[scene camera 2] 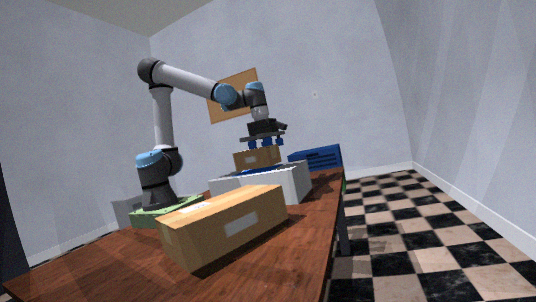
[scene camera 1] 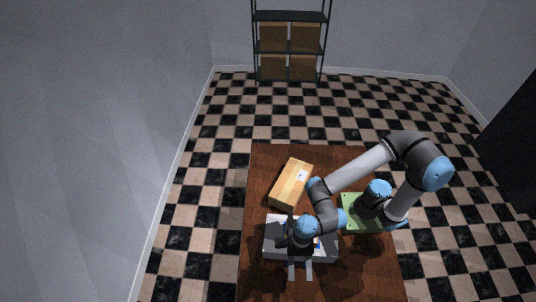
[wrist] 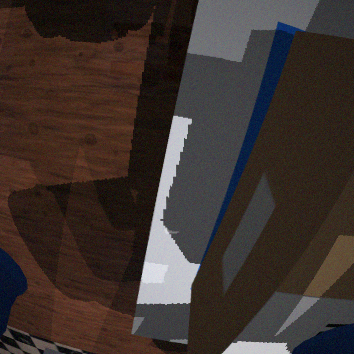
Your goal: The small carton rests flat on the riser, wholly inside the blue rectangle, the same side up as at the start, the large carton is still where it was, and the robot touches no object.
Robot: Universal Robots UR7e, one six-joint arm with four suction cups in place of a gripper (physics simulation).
In view: a white riser (scene camera 2: 294,177), a small carton (scene camera 2: 266,156) and a large carton (scene camera 2: 192,237).
The small carton is seen too in the wrist view (wrist: 271,271). The large carton shows as well in scene camera 1 (scene camera 1: 288,189). The wrist view does not show the large carton: it is out of frame.
